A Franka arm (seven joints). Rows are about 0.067 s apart.
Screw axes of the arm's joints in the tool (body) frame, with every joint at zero. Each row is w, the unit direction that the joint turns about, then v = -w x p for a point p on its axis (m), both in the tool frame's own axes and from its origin. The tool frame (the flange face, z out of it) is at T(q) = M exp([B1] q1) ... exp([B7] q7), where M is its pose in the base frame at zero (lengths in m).
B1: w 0 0 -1 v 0 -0.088 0
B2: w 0 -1 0 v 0.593 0 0.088
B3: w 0 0 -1 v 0 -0.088 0
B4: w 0 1 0 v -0.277 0 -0.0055
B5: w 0 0 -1 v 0 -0.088 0
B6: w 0 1 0 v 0.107 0 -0.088
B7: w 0 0 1 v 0 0 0
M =
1 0 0 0.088
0 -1 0 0
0 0 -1 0.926
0 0 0 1
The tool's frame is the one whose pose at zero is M.
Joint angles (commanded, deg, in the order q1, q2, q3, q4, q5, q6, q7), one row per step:
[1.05 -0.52 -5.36 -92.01 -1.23 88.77 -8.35]
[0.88 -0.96 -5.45 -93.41 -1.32 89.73 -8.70]
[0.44 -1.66 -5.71 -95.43 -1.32 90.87 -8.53]
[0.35 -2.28 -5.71 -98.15 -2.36 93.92 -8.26]
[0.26 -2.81 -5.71 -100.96 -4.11 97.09 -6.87]
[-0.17 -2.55 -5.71 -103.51 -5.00 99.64 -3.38]
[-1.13 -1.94 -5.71 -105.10 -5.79 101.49 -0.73]
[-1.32 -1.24 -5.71 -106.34 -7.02 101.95 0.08]
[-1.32 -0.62 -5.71 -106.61 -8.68 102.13 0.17]
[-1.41 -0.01 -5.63 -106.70 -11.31 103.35 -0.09]
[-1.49 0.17 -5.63 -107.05 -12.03 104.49 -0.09]
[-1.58 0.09 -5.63 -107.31 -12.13 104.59 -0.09]
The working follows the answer.
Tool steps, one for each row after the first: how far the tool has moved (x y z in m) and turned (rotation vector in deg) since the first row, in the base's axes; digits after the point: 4 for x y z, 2 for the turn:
[-0.0015 -0.0027 -0.0059 -0.03 0.01 0.11]
[-0.0049 -0.0094 -0.0142 0.05 0.19 -0.73]
[-0.0049 -0.0122 -0.0263 -1.00 -0.68 -0.90]
[-0.0051 -0.0159 -0.0398 -2.78 -1.48 -1.99]
[-0.0038 -0.0210 -0.0596 -3.77 -1.31 -5.54]
[-0.0023 -0.0310 -0.0759 -4.66 -1.03 -8.78]
[-0.0022 -0.0344 -0.0920 -5.89 0.45 -9.35]
[-0.0007 -0.0368 -0.0995 -7.52 1.19 -8.93]
[0.0031 -0.0407 -0.1038 -10.06 0.77 -7.79]
[0.0048 -0.0422 -0.1066 -10.73 0.19 -7.49]
[0.0040 -0.0431 -0.1079 -10.81 0.28 -7.52]

Tool pose at each row, in the base's axes (x y z in m, rotation vector in deg; rounded; the steps above come from the unrounded poses):
[0.5467 -0.0438 0.6112 178.96 6.32 -4.43]
[0.5452 -0.0465 0.6053 178.92 6.50 -4.45]
[0.5418 -0.0532 0.5970 179.07 5.19 -4.73]
[0.5418 -0.0560 0.5849 178.02 4.83 -3.42]
[0.5416 -0.0596 0.5714 176.30 3.04 -2.27]
[0.5429 -0.0648 0.5515 175.42 -2.44 -2.61]
[0.5444 -0.0748 0.5353 174.47 -7.41 -3.10]
[0.5446 -0.0782 0.5192 173.22 -8.26 -5.38]
[0.5461 -0.0806 0.5116 171.60 -7.62 -6.53]
[0.5498 -0.0845 0.5074 169.10 -5.92 -5.93]
[0.5516 -0.0860 0.5045 168.44 -5.49 -5.08]
[0.5507 -0.0869 0.5033 168.36 -5.53 -5.22]

